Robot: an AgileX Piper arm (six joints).
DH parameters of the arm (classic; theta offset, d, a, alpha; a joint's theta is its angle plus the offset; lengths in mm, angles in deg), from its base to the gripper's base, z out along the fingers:
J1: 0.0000 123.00 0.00 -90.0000
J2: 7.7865 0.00 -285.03 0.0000
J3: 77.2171 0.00 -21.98 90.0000
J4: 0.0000 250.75 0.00 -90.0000
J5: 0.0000 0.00 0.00 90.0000
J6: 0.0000 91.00 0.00 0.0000
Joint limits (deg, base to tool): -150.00..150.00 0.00..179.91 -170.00..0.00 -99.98..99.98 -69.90..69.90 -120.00..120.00
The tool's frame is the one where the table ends.
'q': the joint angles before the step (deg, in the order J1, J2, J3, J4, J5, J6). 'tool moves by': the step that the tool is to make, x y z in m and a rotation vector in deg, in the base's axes. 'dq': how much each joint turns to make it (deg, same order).
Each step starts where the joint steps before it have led.
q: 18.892 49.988 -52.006 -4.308 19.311 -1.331
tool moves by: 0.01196 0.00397 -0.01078 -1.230 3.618 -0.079
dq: 0.001 2.772 0.000 -0.004 1.053 0.004
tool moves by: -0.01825 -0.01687 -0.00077 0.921 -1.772 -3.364
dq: -3.382 -5.064 2.849 0.363 0.251 -0.008
